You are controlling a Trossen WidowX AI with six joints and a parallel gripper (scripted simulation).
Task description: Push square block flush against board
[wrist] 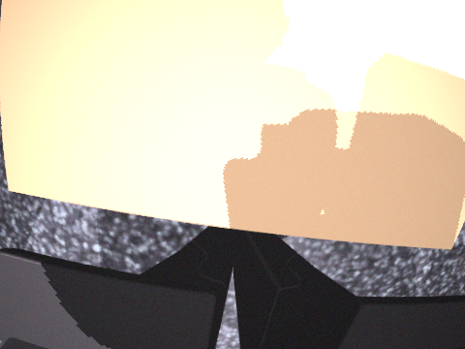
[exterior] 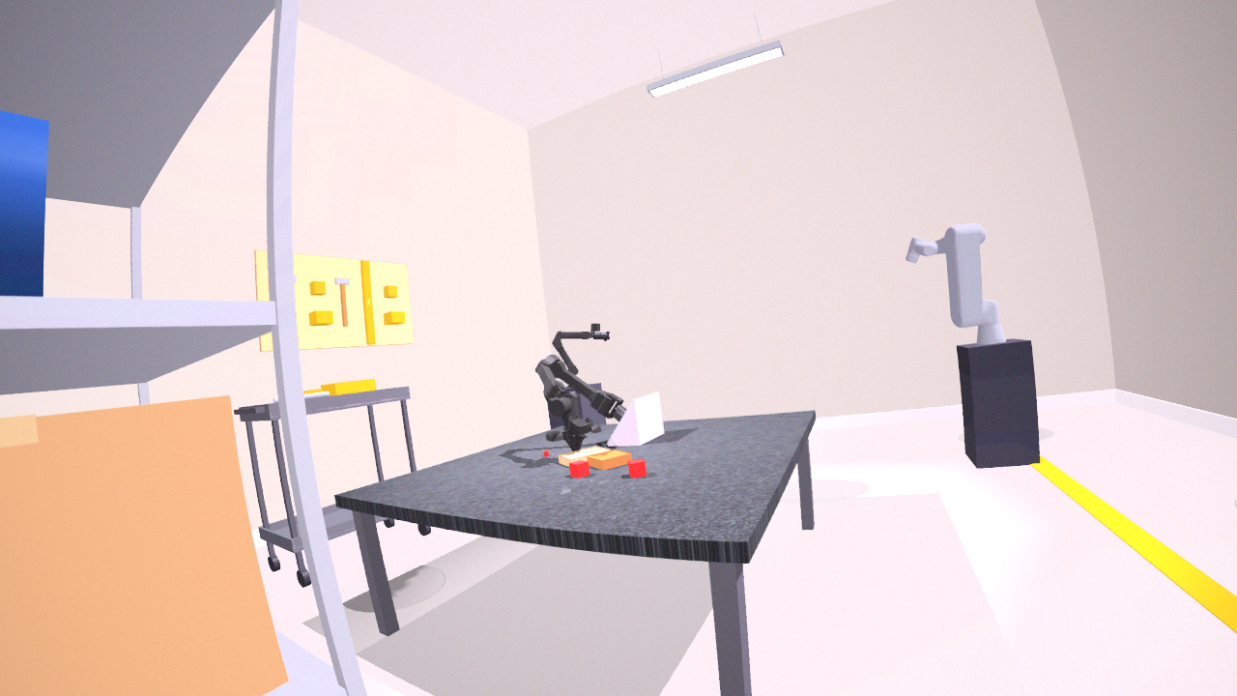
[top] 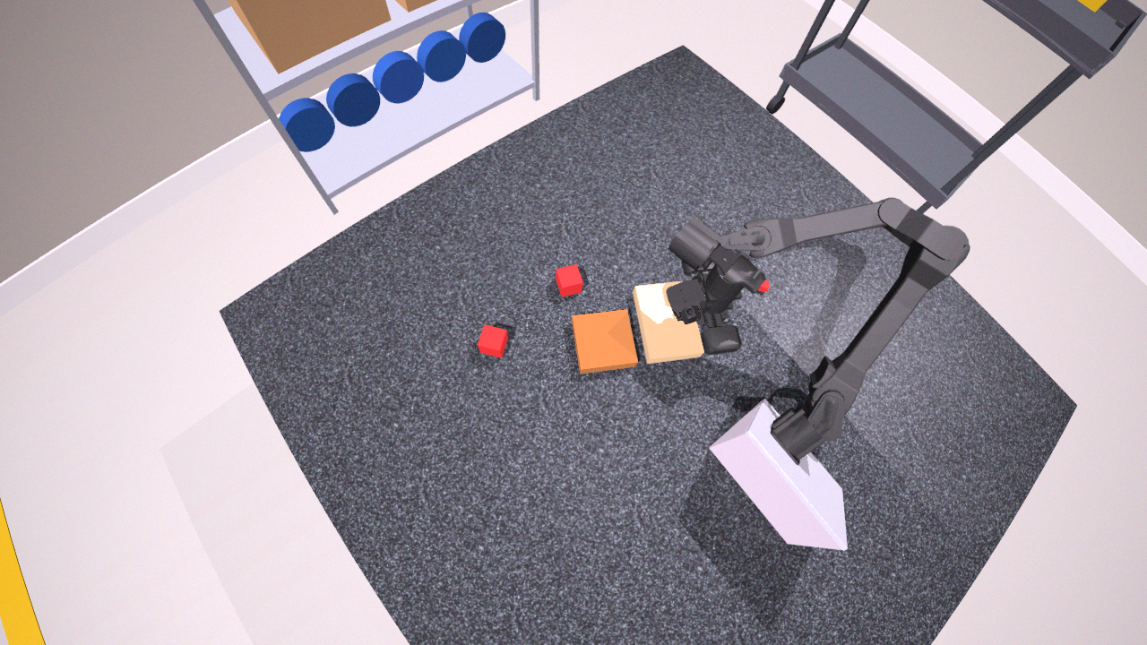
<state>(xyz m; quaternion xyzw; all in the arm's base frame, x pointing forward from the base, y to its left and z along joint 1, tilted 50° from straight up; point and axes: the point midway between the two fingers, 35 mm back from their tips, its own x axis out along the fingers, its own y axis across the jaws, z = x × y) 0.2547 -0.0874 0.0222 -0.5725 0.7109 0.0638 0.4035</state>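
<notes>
My gripper tip is 5 cm to the right of the tan board, 3 cm short of it and 1 cm below it. From my gripper tip the other things lie so: orange square block 17 cm to the left, 7 cm ahead, 1 cm above; tiny red cube 16 cm to the right, 3 cm behind.
</notes>
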